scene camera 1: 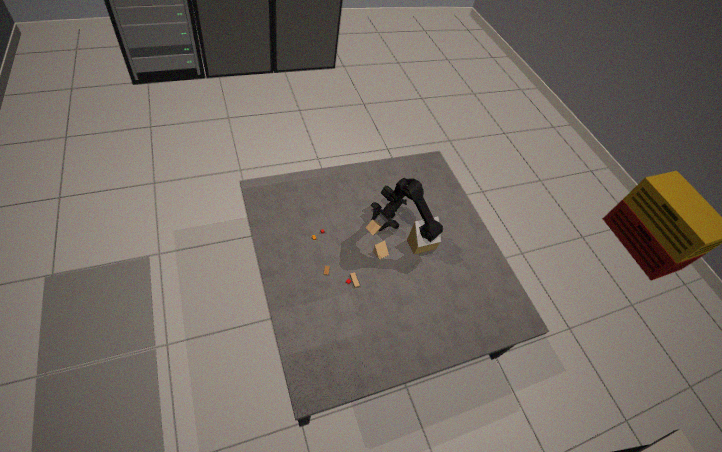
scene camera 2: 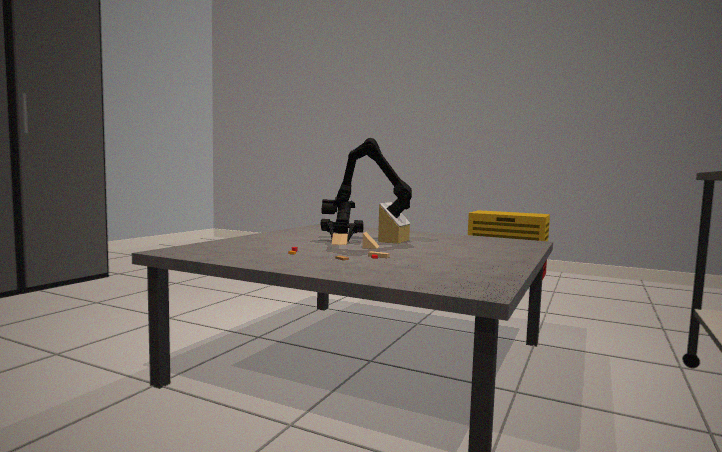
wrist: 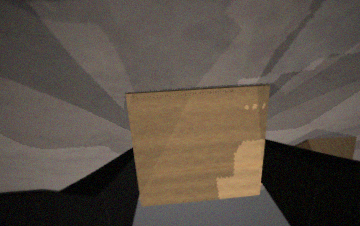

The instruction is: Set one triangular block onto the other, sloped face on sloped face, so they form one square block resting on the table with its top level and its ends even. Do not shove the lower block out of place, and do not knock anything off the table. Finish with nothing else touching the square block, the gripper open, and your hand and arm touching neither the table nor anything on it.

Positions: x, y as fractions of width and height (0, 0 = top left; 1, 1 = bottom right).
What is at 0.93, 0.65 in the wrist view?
A triangular block.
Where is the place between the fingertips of my gripper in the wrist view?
0.54, 0.65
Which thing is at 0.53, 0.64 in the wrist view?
A triangular block.
